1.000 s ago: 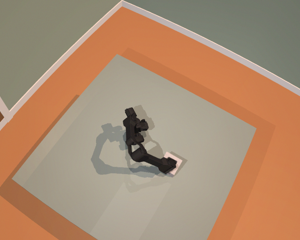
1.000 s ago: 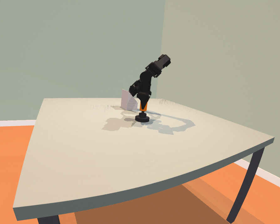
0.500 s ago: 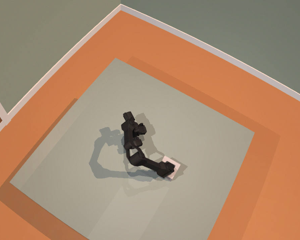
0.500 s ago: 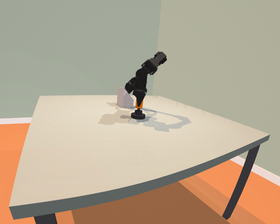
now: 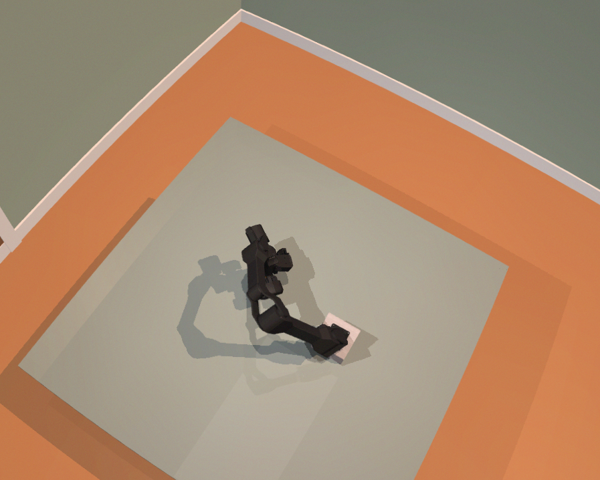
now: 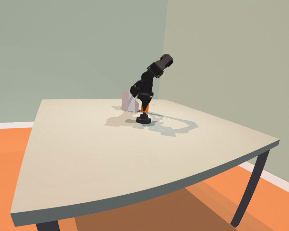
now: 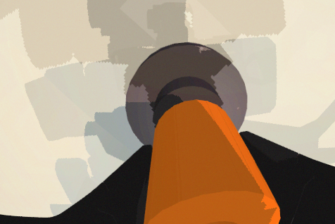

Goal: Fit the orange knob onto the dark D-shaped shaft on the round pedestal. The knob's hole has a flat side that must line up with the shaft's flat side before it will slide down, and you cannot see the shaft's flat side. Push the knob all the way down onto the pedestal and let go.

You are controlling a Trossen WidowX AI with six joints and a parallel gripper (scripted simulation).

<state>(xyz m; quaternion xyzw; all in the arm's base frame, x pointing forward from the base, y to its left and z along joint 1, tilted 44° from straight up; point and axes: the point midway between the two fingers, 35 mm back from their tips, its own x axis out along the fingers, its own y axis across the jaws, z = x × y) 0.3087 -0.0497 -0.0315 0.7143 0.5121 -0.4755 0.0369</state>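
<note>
Right now the orange knob is 20 mm above my gripper tip. From my gripper tip the other things lie so: dark pedestal: 40 mm below.
</note>
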